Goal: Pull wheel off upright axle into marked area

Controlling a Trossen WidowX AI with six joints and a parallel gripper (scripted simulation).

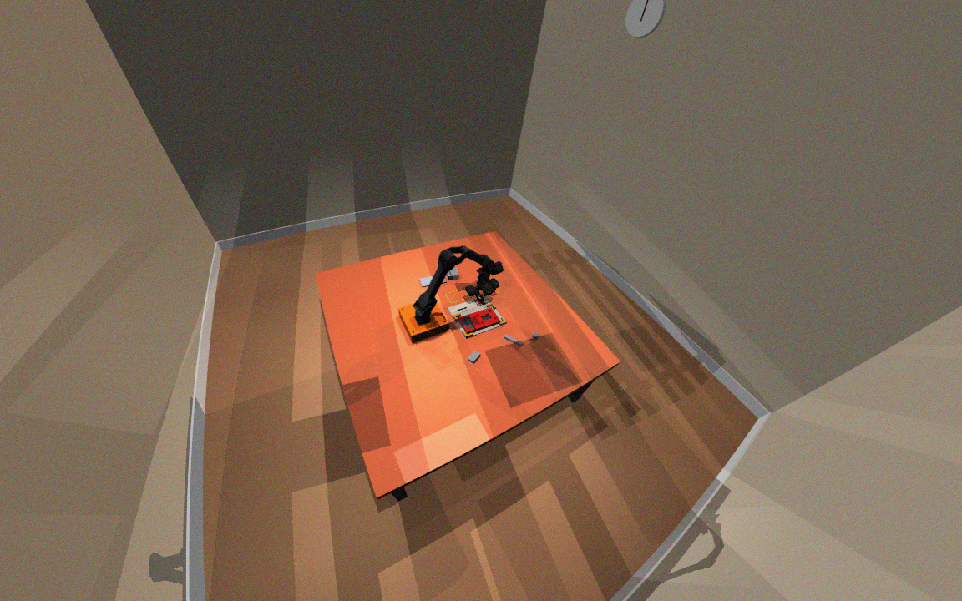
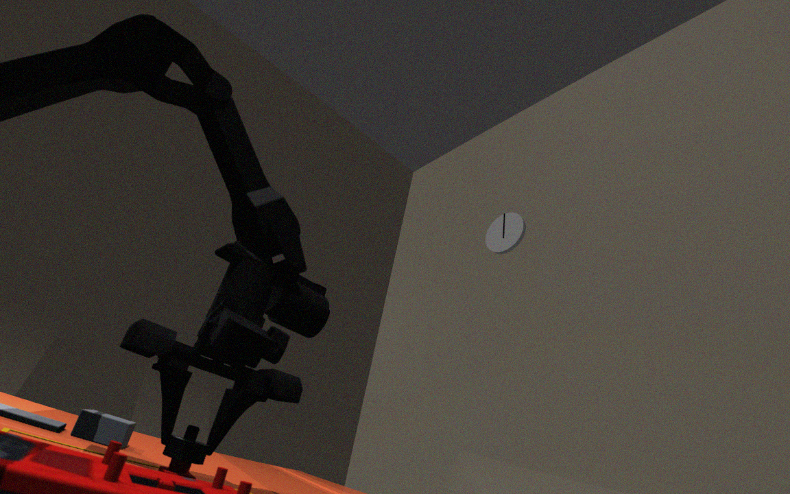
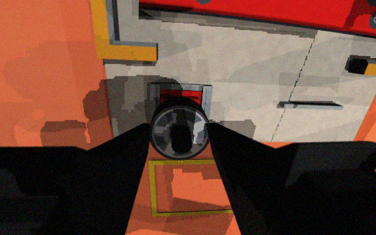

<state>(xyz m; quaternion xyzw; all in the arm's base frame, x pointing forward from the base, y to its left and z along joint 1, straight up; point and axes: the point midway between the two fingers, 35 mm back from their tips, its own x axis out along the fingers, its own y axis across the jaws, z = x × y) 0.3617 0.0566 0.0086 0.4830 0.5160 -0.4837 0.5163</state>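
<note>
My gripper tip is now 60 mm past the grey plate, 100 mm to the left of it and 30 mm above it. The rest, counted from my gripper tip: grey bar 40 mm ahead, 310 mm to the right, 30 mm below.
</note>
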